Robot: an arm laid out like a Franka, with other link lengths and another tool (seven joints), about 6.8 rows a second.
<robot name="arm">
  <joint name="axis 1" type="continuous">
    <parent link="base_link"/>
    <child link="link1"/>
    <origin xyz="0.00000 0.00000 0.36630"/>
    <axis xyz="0 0 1"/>
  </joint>
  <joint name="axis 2" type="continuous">
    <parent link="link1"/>
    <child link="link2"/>
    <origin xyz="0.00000 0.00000 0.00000"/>
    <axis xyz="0 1 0"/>
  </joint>
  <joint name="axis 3" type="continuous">
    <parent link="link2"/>
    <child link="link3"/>
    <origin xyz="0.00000 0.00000 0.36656"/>
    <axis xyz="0 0 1"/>
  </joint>
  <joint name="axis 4" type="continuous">
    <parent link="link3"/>
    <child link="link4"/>
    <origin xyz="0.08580 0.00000 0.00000"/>
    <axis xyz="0 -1 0"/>
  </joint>
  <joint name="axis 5" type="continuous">
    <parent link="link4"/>
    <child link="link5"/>
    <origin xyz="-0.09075 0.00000 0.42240"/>
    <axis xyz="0 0 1"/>
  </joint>
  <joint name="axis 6" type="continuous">
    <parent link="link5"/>
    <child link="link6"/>
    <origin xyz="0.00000 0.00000 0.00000"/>
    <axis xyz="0 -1 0"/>
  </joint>
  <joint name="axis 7" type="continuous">
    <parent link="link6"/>
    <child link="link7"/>
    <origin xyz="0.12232 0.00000 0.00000"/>
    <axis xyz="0 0 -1"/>
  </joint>
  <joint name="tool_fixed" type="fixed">
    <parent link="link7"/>
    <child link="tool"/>
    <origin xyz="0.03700 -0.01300 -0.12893" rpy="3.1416 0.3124 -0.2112"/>
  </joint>
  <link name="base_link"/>
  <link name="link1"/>
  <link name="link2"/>
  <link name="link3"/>
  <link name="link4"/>
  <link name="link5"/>
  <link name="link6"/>
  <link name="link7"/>
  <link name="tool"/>
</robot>
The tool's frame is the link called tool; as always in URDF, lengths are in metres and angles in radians. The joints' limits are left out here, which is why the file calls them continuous.
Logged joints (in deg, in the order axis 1, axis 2, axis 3, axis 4, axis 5, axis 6, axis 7), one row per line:
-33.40 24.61 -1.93 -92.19 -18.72 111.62 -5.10
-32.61 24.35 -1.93 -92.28 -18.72 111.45 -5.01
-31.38 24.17 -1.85 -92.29 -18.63 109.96 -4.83
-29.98 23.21 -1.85 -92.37 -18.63 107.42 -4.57
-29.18 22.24 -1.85 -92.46 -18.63 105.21 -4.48
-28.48 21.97 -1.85 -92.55 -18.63 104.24 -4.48
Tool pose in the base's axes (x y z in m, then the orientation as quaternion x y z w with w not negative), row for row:
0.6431 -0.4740 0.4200 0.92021 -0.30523 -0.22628 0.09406
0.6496 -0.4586 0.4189 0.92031 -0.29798 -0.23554 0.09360
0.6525 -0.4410 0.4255 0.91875 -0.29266 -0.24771 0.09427
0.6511 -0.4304 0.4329 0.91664 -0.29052 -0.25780 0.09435
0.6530 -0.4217 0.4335 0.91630 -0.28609 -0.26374 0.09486
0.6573 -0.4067 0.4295 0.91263 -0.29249 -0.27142 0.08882
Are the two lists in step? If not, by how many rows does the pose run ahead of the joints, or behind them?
The pose runs 1 row ahead of the joints: the pose in row i belongs to the joints in row i + 1.
